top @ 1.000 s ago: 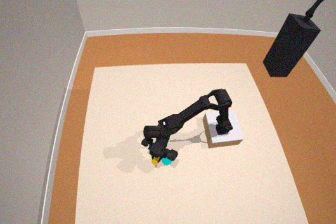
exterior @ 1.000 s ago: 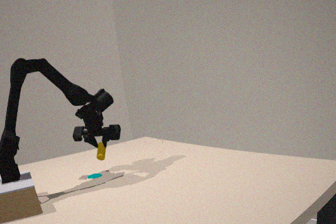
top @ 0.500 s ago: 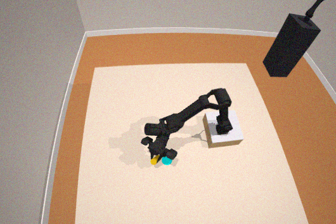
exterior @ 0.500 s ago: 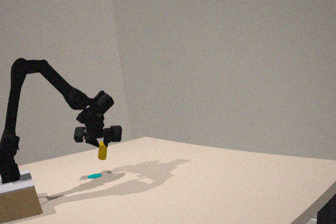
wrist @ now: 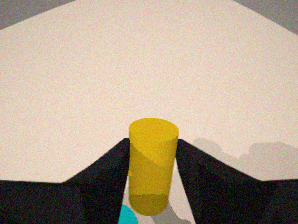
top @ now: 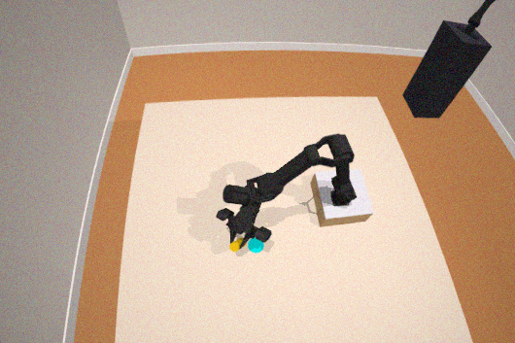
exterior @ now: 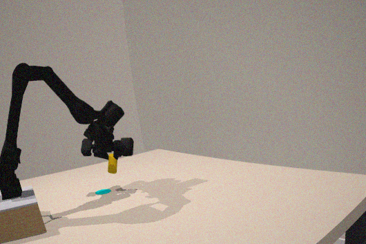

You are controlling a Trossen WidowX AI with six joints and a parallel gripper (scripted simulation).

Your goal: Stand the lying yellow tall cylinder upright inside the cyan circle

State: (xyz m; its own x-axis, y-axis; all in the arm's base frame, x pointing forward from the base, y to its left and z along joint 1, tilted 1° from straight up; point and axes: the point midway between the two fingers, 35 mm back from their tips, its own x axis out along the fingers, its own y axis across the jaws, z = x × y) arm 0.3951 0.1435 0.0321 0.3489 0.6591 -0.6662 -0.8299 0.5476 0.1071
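The cyan circle is 80 mm behind my gripper tip, 30 mm to the right of it and 110 mm below it. From my gripper tip the other things lie so: yellow tall cylinder: 10 mm behind, 10 mm to the right, 20 mm below.
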